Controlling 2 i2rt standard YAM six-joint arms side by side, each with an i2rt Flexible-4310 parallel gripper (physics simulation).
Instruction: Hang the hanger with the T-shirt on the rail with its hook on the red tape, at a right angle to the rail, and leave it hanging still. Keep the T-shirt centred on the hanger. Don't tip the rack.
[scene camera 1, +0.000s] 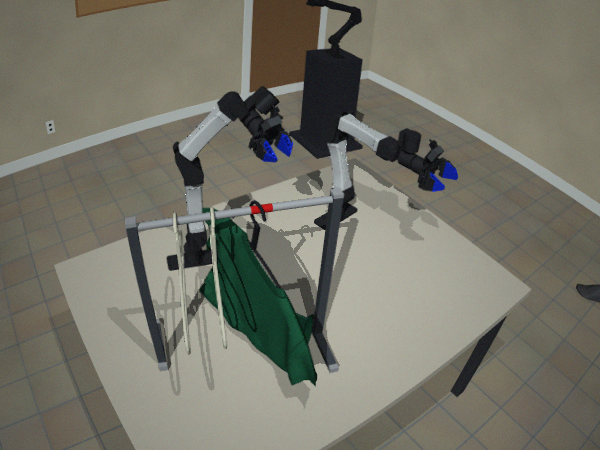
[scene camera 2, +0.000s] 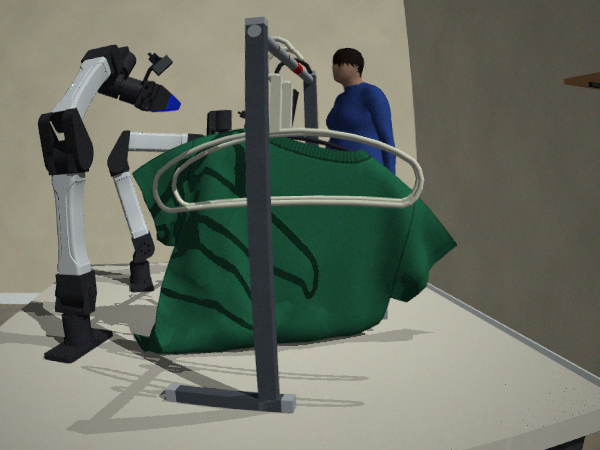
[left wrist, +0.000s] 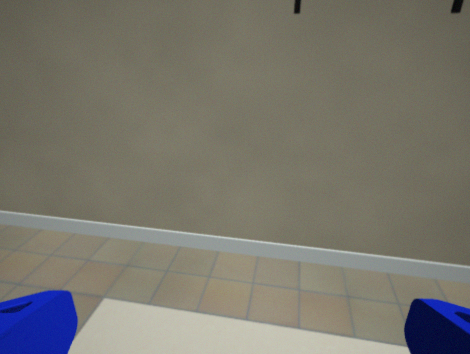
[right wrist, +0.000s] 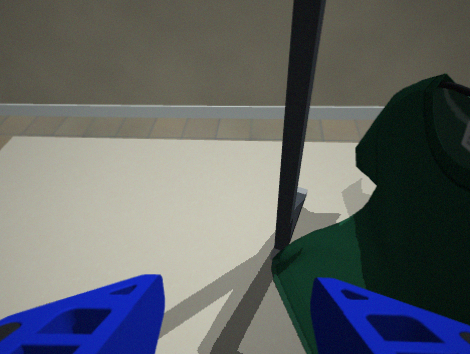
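The green T-shirt (scene camera 1: 265, 320) (scene camera 2: 340, 240) (right wrist: 410, 240) is on a black hanger (scene camera 1: 255, 237). The hanger's hook is over the rail (scene camera 1: 300, 203) (scene camera 2: 281, 53), at the red tape (scene camera 1: 266, 208) (scene camera 2: 299, 68), near the tape's left part in scene camera 1. The shirt hangs turned obliquely to the rail; its hem reaches close to one rack post (scene camera 1: 326, 270) (right wrist: 299, 110). I cannot tell whether they touch. My right gripper (scene camera 1: 281, 156) (scene camera 2: 175, 104) (right wrist: 237, 290) is open and empty behind the rack, above rail height. My left gripper (scene camera 1: 446, 182) (left wrist: 239, 309) is open and empty, away from the rack.
Two white hangers (scene camera 1: 182, 290) (scene camera 1: 216, 280) hang beside the shirt, towards the other post (scene camera 1: 145, 300) (scene camera 2: 259, 225). The rack stands upright on the table (scene camera 1: 425, 320) (scene camera 2: 475, 380). A person in blue (scene camera 2: 362, 115) stands beyond the rack. A black pedestal (scene camera 1: 330, 95) stands behind the arms.
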